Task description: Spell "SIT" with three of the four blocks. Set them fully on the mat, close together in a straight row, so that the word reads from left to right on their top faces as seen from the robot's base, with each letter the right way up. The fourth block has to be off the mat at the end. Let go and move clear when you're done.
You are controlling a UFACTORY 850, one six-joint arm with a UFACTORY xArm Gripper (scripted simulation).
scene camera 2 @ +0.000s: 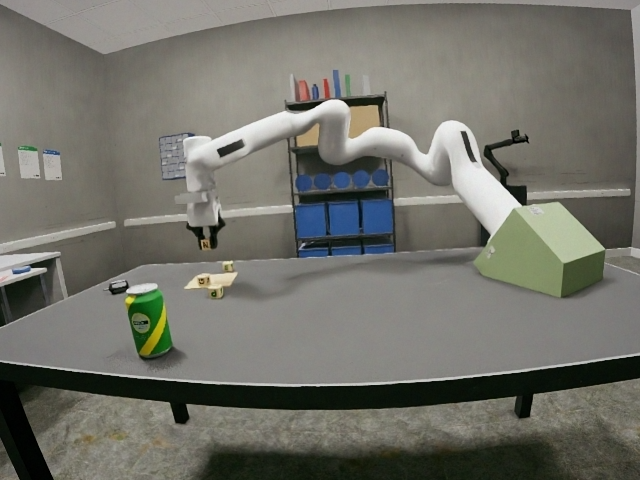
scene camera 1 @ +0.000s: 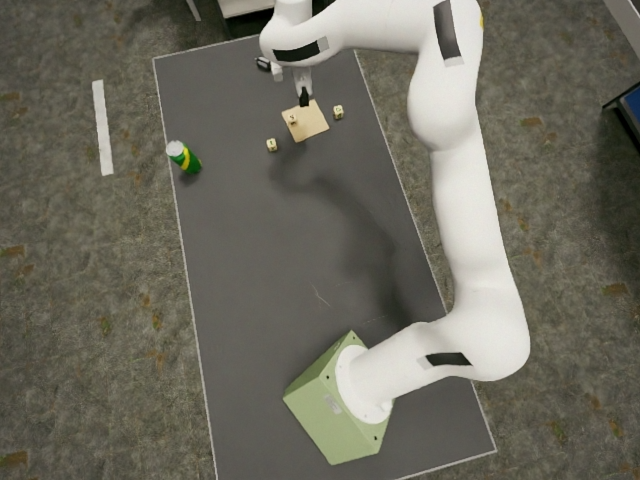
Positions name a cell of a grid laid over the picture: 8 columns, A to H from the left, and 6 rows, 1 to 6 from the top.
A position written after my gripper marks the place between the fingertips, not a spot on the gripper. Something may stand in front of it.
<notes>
In view: my gripper (scene camera 2: C4) and a tan mat (scene camera 1: D2).
</notes>
